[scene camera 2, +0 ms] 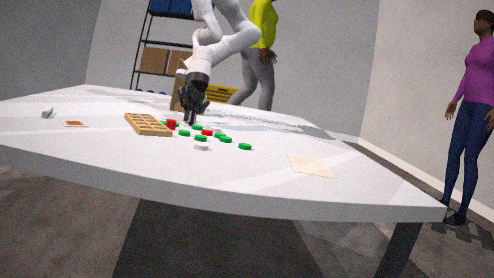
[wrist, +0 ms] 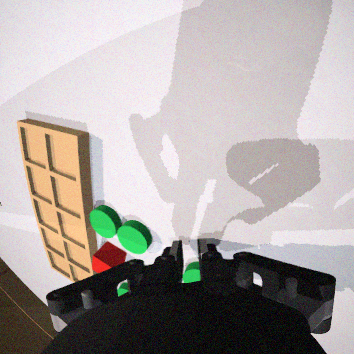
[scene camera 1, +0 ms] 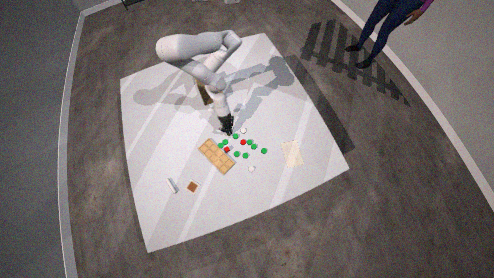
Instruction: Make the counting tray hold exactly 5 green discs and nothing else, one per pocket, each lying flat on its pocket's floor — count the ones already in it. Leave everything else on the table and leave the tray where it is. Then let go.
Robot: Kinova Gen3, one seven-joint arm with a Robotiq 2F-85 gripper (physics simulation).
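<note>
The wooden counting tray (scene camera 1: 216,156) (scene camera 2: 159,132) (wrist: 86,190) has two rows of pockets; the pockets that show look empty. Two green discs (wrist: 105,221) (wrist: 134,237) lie flat beside its long side, near a red block (scene camera 1: 227,149) (scene camera 2: 171,124) (wrist: 109,257). Another green disc (scene camera 1: 235,136) (scene camera 2: 197,127) (wrist: 192,273) lies on the table close to the fingertips, partly hidden by them in the wrist view. Several more green discs (scene camera 1: 254,146) (scene camera 2: 245,146) lie farther from the tray. My gripper (scene camera 1: 229,134) (scene camera 2: 190,123) (wrist: 189,250) points down low over the table, its fingers nearly together, with nothing seen gripped.
A red disc (scene camera 1: 243,142) (scene camera 2: 207,132) lies among the green ones. White discs (scene camera 1: 243,130) (scene camera 1: 251,169) lie at both sides of the group. A paper sheet (scene camera 1: 292,153) (scene camera 2: 312,166), a brown square (scene camera 1: 192,186) (scene camera 2: 75,123) and a white cylinder (scene camera 1: 172,185) (scene camera 2: 47,112) lie farther out.
</note>
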